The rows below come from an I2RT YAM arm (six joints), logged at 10 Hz.
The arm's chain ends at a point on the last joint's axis. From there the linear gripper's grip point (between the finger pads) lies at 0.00 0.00 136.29 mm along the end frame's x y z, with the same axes.
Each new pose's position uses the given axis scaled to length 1; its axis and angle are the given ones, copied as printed.
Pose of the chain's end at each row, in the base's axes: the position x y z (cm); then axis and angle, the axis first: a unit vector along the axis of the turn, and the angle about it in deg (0 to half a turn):
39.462 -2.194 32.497 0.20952 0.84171 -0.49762 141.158
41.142 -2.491 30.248 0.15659 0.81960 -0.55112 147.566
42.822 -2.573 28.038 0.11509 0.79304 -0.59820 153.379
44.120 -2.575 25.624 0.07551 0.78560 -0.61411 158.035
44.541 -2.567 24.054 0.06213 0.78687 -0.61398 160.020
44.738 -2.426 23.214 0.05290 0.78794 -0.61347 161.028
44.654 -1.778 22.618 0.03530 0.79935 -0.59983 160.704
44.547 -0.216 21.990 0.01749 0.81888 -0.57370 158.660
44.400 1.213 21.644 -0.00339 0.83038 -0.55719 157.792
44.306 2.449 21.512 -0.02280 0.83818 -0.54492 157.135
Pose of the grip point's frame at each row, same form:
44.129 -14.140 27.885 0.20952 0.84171 -0.49762 141.158
44.964 -14.988 26.378 0.15659 0.81960 -0.55112 147.566
45.888 -15.522 25.091 0.11509 0.79304 -0.59820 153.379
46.907 -15.633 22.891 0.07551 0.78560 -0.61411 158.035
47.197 -15.629 21.212 0.06213 0.78687 -0.61398 160.020
47.369 -15.479 20.305 0.05290 0.78794 -0.61347 161.028
47.693 -14.639 19.286 0.03530 0.79935 -0.59983 160.704
48.344 -12.669 17.959 0.01749 0.81888 -0.57370 158.660
48.727 -10.913 17.175 -0.00339 0.83038 -0.55719 157.792
49.070 -9.391 16.730 -0.02280 0.83818 -0.54492 157.135

